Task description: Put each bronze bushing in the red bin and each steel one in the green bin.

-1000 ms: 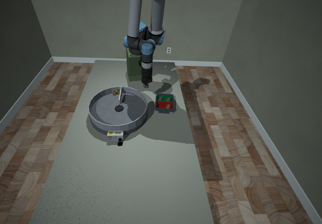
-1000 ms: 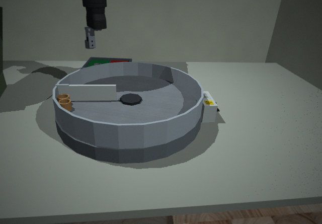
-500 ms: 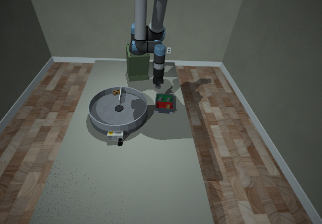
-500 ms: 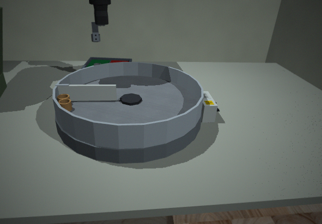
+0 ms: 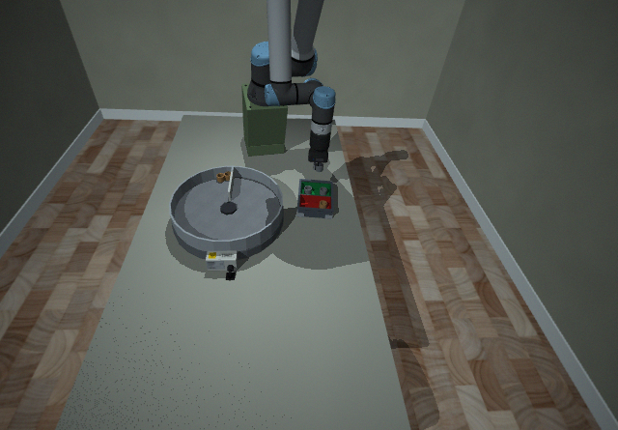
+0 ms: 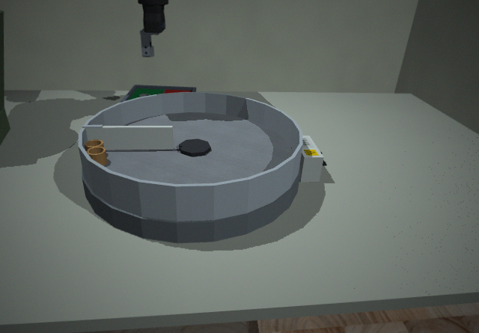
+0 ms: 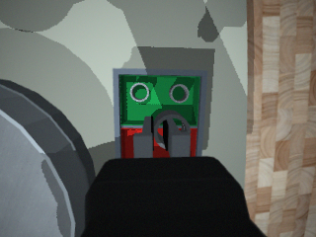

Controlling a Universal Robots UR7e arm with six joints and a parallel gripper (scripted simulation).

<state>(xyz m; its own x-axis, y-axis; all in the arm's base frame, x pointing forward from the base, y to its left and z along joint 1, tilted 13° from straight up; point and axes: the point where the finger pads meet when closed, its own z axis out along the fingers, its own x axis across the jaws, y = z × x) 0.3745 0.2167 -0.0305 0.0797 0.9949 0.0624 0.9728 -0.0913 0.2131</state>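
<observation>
My gripper is now 150 mm above the bin and 30 mm short of it. Round my hand: turntable (350 mm to the right, 130 mm below, 120 mm ahead).
</observation>
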